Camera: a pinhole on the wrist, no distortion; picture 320 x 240 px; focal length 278.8 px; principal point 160.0 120.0 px. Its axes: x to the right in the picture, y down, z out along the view. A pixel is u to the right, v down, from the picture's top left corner.
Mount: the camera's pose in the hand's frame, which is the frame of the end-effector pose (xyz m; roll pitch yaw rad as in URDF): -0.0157 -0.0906 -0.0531 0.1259 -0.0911 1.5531
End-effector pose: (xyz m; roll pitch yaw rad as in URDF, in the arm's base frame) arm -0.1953 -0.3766 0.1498 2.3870 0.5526 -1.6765
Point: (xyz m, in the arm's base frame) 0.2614 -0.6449 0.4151
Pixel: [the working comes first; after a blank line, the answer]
In the camera's frame: -0.0742 -0.1279 -0.5089

behind the camera
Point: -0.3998 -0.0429 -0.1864
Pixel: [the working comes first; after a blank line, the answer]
In the camera's frame: 0.0052 0.1391 0.5322

162.7 192.9
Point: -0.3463 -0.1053 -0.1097
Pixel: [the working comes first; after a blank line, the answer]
In the camera's frame: 0.0167 0.1177 0.4224

171.0 197.7
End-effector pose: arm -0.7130 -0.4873 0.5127 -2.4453 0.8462 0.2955
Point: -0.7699 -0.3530 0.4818
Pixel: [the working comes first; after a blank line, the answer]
In the camera's frame: 0.0158 -0.0071 0.1722

185.7 108.5
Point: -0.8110 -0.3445 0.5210
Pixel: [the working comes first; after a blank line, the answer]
In the camera's frame: 0.0018 0.0479 0.1808

162.8 193.9
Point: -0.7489 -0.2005 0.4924
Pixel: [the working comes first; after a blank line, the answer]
In the camera's frame: -0.1214 -0.0366 0.2363

16.8 76.8
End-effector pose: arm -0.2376 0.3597 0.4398 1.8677 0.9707 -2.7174
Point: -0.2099 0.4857 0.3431
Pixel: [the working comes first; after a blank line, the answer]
In the camera's frame: 0.0256 -0.0282 0.1901

197.6 78.7
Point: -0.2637 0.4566 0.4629
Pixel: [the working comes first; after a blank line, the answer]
In the camera's frame: 0.1321 0.0316 0.1335

outside the picture
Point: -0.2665 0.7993 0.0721
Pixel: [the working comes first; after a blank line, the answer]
In the camera's frame: -0.0551 -0.1625 0.5779

133.4 41.6
